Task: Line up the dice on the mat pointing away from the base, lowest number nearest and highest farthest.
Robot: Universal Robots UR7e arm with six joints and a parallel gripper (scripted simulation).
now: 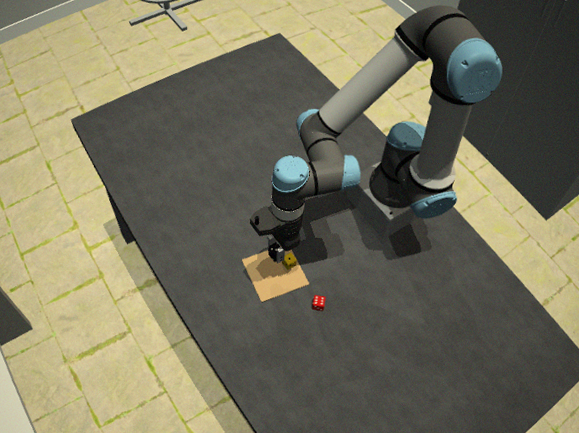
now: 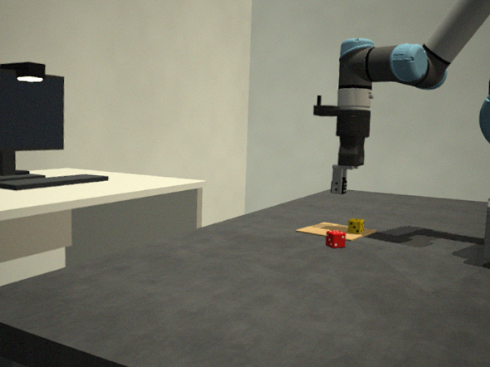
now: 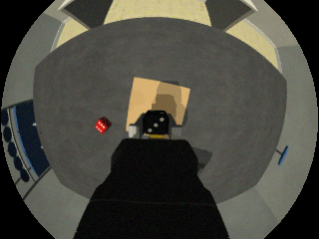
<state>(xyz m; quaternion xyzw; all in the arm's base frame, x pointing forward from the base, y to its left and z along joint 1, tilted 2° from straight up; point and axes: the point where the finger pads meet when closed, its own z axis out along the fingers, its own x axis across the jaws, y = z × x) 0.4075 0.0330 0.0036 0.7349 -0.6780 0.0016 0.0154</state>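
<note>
My hand is 11 cm above the tan mat. Round my hand: black die right at my hand; then yellow die 9 cm below, 5 cm behind; then red die 14 cm to the left, 10 cm below, 5 cm behind.
</note>
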